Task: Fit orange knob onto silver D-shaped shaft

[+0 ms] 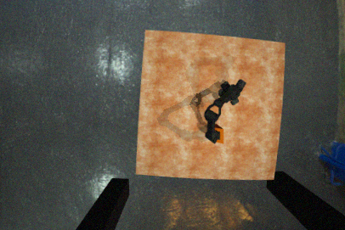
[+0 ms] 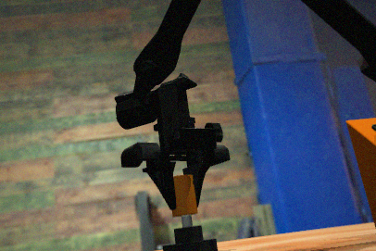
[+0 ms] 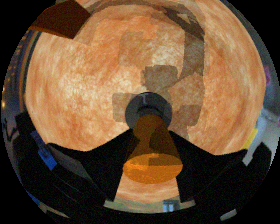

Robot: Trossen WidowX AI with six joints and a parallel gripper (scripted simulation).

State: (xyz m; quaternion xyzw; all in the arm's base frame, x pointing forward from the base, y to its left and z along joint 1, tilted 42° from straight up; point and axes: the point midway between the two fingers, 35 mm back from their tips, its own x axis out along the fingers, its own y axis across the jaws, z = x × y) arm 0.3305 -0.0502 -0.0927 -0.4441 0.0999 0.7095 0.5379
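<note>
Now: gripper tip 40 mm above the dark round pedestal. From my gripper tip the other things lie so: orange knob (30 mm above).
</note>
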